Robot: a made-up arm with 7 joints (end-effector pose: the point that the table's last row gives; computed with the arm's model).
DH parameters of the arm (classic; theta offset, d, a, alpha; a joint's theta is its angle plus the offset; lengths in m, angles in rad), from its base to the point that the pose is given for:
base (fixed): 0 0.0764 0.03 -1.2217
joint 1: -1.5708 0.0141 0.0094 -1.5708
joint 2: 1.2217 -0.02 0 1.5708
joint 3: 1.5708 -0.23 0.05 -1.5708
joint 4: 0 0 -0.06 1.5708
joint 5: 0 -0.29 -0.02 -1.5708
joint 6: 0 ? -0.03 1.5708
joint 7: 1.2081 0.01 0 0.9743
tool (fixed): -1.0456 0 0 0
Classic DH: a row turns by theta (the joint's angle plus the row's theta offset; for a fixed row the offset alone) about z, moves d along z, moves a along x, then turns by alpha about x.
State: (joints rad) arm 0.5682 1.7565 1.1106 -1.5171 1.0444 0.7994 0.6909
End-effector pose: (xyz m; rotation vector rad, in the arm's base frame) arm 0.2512 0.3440 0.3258 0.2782 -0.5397 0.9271
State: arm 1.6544 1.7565 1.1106 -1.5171 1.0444 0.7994 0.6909
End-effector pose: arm 0.2363 0.4323 0.0833 0.8058 0.4697 1.0026
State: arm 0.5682 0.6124 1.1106 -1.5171 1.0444 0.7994 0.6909
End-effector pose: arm -0.0076 0.4434 -0.0695 -0.5743 -0.1447 1.6791
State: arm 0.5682 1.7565 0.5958 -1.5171 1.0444 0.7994 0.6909
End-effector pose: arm 0.2912 0.3789 0.1797 0.4850 -0.0421 0.9297
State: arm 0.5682 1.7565 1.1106 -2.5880 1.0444 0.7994 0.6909
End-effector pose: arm 0.2572 0.0631 0.2535 0.5799 -0.6096 -0.1284
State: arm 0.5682 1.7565 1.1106 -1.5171 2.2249 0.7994 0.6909
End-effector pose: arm 0.2784 0.3141 0.2839 -0.7667 -0.1100 0.4839
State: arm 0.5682 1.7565 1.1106 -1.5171 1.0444 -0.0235 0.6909
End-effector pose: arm 0.2737 0.3556 0.3258 0.1335 -1.2501 0.4521
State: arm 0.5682 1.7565 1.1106 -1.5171 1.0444 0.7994 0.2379
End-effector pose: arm 0.2512 0.3440 0.3258 0.7163 -0.5107 0.7413
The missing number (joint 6, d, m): 0.04
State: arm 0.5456 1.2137 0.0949 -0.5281 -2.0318 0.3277 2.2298
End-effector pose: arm 0.0305 0.4760 -0.0776 1.7407 0.3072 0.5083
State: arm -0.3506 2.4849 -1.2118 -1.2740 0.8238 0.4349 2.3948
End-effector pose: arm 0.0906 0.4624 0.2898 0.0778 -0.6602 1.9678
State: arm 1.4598 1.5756 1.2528 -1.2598 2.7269 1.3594 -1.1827
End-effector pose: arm 0.1620 0.4494 0.1402 0.1631 0.0183 -0.1798
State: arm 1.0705 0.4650 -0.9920 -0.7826 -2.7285 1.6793 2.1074
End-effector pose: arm -0.3351 -0.0245 -0.2239 0.7654 -0.5581 -0.2241
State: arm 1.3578 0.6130 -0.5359 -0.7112 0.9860 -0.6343 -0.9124
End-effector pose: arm -0.4693 0.1307 -0.1024 1.0557 1.0122 -0.1755
